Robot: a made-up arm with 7 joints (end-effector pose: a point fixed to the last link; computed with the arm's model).
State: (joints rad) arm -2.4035 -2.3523 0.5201 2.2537 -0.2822 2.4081 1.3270
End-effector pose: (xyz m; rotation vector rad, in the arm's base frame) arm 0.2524 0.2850 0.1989 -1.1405 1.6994 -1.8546
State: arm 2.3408 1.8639 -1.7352 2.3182 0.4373 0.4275 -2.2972
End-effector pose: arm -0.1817 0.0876 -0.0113 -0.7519 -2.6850 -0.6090
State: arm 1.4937 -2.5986 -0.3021 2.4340 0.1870 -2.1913 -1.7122
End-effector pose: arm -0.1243 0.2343 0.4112 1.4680 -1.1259 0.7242
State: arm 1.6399 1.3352 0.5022 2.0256 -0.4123 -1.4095 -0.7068
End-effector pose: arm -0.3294 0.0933 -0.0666 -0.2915 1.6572 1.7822
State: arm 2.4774 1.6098 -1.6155 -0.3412 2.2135 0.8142 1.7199
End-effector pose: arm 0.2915 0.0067 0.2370 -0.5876 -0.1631 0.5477
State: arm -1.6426 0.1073 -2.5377 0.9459 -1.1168 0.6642 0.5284
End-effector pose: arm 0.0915 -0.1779 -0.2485 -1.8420 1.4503 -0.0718
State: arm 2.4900 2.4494 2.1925 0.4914 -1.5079 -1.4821 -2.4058
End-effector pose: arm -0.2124 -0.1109 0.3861 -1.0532 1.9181 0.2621
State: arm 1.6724 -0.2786 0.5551 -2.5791 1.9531 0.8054 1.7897
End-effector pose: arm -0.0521 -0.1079 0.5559 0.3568 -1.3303 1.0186
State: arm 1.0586 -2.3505 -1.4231 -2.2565 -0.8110 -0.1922 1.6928
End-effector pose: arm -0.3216 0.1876 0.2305 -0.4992 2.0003 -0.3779
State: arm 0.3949 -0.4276 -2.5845 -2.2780 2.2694 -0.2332 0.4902
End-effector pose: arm -0.2725 -0.2076 -0.1077 0.1182 0.8495 0.7094
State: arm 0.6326 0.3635 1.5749 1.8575 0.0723 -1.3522 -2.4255
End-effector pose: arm -0.3477 -0.0706 -0.2259 1.6898 -0.7061 -2.3027
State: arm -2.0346 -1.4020 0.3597 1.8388 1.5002 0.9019 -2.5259
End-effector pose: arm 0.5278 -0.0032 -0.1140 1.9934 0.5872 -0.0673
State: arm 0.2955 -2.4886 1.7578 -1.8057 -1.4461 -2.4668 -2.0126
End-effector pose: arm -0.2789 0.2915 0.0720 -1.6093 -1.5655 0.8883
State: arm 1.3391 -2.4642 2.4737 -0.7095 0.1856 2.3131 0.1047
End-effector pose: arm -0.0623 0.3815 0.0307 -0.3667 -1.2143 1.0220
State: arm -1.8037 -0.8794 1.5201 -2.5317 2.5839 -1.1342 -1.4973
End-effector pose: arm 0.2158 0.0566 -0.3258 1.7891 -0.1479 2.1652
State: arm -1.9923 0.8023 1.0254 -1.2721 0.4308 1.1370 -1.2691
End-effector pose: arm 0.3604 -0.0565 0.1414 -1.9644 -0.4832 -0.2597
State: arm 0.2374 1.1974 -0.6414 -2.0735 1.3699 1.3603 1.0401
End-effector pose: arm -0.1096 -0.0660 -0.3794 0.1288 1.3687 1.1257
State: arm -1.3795 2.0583 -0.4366 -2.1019 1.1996 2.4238 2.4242
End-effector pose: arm 0.4629 0.1969 -0.0380 0.2607 0.1397 1.2416
